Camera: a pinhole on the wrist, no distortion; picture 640 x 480 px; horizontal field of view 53.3 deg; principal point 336.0 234.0 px. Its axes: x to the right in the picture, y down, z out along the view. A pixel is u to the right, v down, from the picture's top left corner.
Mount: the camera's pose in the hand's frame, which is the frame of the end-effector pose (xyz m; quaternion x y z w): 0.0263 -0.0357 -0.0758 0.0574 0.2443 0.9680 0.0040
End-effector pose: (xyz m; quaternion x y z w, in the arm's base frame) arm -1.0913 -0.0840 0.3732 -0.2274 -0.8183 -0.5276 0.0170
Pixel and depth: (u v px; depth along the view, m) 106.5 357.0 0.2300
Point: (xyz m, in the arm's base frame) -1.1715 0.0940 0.3752
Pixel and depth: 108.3 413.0 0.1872
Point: -1.1703 0.0499 0.3608
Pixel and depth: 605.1 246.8 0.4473
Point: -0.8521 0.2324 0.3424
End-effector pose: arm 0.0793 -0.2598 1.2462 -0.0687 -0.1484 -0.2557 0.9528
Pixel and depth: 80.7 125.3 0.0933
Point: 0.1522 -0.2773 1.2629
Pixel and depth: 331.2 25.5 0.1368
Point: 0.1430 -0.2160 1.2770
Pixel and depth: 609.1 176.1 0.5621
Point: -0.0043 0.1405 1.5781
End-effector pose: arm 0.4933 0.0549 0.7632 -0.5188 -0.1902 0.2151 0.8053
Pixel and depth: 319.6 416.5 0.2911
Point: 0.4311 0.2662 0.8276
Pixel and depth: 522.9 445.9 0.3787
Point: 0.2826 0.2937 0.8539
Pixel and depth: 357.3 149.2 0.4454
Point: 0.3581 0.3882 0.6714
